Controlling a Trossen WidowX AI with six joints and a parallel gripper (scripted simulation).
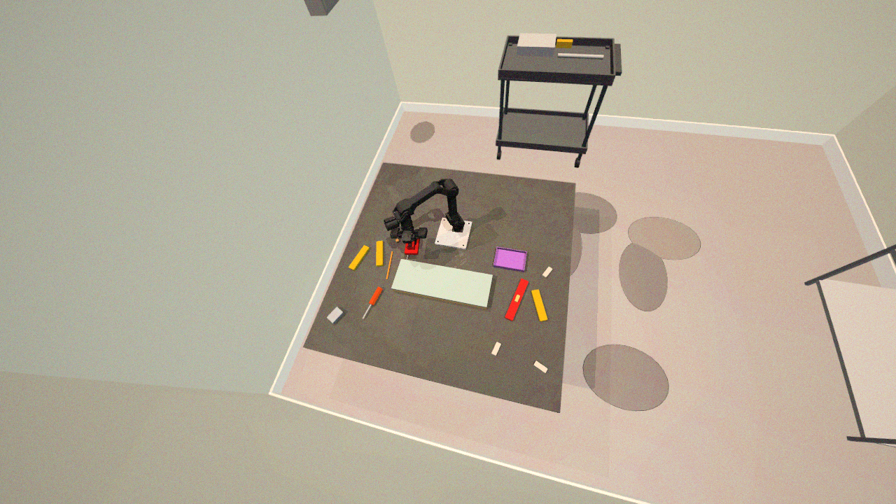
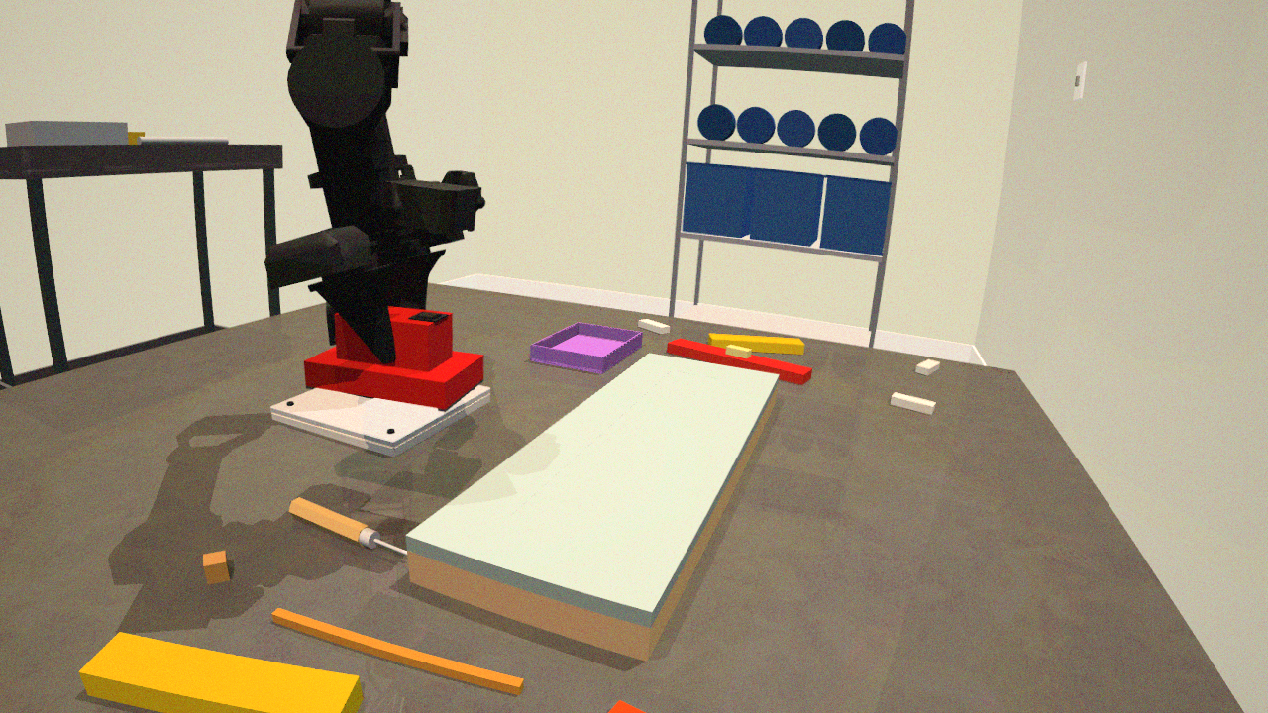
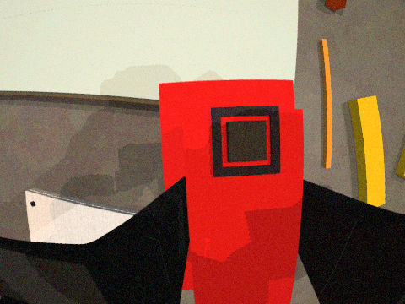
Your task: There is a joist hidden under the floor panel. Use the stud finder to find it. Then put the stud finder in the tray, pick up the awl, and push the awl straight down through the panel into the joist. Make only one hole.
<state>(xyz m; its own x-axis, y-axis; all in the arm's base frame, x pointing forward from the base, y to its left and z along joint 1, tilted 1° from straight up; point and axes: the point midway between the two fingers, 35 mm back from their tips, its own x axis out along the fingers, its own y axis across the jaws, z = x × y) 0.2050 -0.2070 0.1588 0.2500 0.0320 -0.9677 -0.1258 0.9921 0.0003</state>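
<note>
Right now my gripper tip is 140 mm above the awl, 50 mm to the left of it and 20 mm past it. From my gripper tip the other things lie so: small orange cube (140 mm to the right, 140 mm below, 80 mm behind); then red stud finder (20 mm above, 10 mm ahead); then square indicator light (30 mm above, 20 mm ahead).
</note>
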